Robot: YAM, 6 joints.
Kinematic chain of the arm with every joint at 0, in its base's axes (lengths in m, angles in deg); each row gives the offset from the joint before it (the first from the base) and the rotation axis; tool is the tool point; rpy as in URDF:
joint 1: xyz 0 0 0.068 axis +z
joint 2: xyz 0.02 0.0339 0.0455 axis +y
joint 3: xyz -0.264 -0.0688 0 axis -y
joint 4: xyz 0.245 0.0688 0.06 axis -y
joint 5: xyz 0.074 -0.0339 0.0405 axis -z
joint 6: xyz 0.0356 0 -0.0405 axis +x
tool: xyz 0 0 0 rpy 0 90 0
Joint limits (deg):
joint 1: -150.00..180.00
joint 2: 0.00..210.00
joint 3: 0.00..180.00
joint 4: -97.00..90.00
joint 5: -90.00..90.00
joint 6: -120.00..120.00
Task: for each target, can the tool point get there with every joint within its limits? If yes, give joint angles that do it. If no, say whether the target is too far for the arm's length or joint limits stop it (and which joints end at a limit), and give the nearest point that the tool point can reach.
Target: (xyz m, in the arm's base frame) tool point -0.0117 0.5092 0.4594
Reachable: yes | joints 94.96 138.25 149.83 32.88 65.45 57.08
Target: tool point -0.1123 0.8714 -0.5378
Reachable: no: too far | nearest point -0.0675 0.5235 -0.2487 | short by 0.455 m
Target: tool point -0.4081 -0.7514 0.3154
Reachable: no: too far | nearest point -0.2999 -0.5521 0.2606 | short by 0.233 m
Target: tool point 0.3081 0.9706 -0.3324
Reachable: no: too far | nearest point 0.1789 0.5637 -0.1417 | short by 0.468 m
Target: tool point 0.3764 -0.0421 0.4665
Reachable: yes | joints -10.38 96.67 107.11 -17.84 -47.88 81.90
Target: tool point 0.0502 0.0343 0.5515
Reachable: yes | joints -116.01 32.78 92.16 -24.14 -57.70 -96.74
